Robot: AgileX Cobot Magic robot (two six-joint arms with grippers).
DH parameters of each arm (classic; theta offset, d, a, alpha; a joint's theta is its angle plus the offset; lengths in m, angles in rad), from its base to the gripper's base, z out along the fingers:
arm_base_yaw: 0 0.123 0 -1.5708
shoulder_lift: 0.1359 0 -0.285 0
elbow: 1.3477 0 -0.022 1.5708
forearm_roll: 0 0.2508 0 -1.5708
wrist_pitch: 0 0 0.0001 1.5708
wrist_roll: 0 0.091 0 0
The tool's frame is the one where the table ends.
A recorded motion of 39 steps. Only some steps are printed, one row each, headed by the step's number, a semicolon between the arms.
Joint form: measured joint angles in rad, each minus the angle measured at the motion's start. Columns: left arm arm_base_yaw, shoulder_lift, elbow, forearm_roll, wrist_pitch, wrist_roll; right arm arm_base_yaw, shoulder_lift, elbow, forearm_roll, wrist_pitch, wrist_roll.
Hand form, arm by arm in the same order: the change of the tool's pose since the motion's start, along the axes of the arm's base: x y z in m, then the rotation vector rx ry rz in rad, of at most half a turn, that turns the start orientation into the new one. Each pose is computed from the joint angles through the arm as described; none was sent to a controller.
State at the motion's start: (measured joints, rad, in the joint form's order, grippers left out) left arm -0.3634 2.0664 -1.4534 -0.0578 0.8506 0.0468; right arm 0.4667 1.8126 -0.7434 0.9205 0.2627 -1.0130
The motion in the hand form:
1: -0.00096 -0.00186 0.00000 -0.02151 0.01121 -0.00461; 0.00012 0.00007 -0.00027 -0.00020 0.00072 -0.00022
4: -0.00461 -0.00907 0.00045 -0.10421 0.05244 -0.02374; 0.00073 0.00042 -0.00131 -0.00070 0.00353 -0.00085
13: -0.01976 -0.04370 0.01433 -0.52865 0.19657 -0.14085; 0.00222 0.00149 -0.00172 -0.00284 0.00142 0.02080
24: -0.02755 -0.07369 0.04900 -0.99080 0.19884 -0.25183; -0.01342 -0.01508 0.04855 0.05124 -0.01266 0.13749
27: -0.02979 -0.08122 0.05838 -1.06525 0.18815 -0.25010; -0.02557 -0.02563 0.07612 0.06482 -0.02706 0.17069
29: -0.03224 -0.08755 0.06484 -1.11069 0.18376 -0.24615; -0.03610 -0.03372 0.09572 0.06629 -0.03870 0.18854
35: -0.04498 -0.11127 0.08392 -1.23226 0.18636 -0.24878; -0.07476 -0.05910 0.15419 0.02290 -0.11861 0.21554
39: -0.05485 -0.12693 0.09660 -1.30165 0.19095 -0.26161; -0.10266 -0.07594 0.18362 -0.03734 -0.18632 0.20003
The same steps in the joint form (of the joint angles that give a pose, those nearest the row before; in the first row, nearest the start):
1: 0.0004 0.0002 -0.0001 -0.0325 0.0039 0.0215; 0.0000 0.0013 -0.0005 0.0002 0.0000 0.0001
4: 0.0015 0.0013 -0.0004 -0.1546 0.0218 0.1027; 0.0000 0.0066 -0.0034 0.0012 0.0004 0.0000
13: 0.0035 0.0063 -0.0007 -0.7056 0.1576 0.4700; -0.0010 0.0132 -0.0120 0.0000 0.0092 -0.0200
24: -0.0071 0.0011 -0.0008 -1.2052 0.3134 0.7729; -0.0641 -0.1852 0.0044 -0.1451 0.2162 0.0145
27: -0.0209 -0.0071 -0.0008 -1.2859 0.3227 0.7942; -0.0933 -0.3017 0.0092 -0.2236 0.3195 0.0632
29: -0.0350 -0.0138 -0.0008 -1.3365 0.3241 0.8009; -0.1123 -0.3882 0.0091 -0.2813 0.3952 0.1049
35: -0.0961 -0.0346 -0.0021 -1.4734 0.3243 0.8134; -0.1504 -0.6586 -0.0160 -0.4637 0.6045 0.2413
39: -0.1397 -0.0470 -0.0088 -1.5495 0.3243 0.8212; -0.1582 -0.8174 -0.0386 -0.5872 0.7117 0.3337

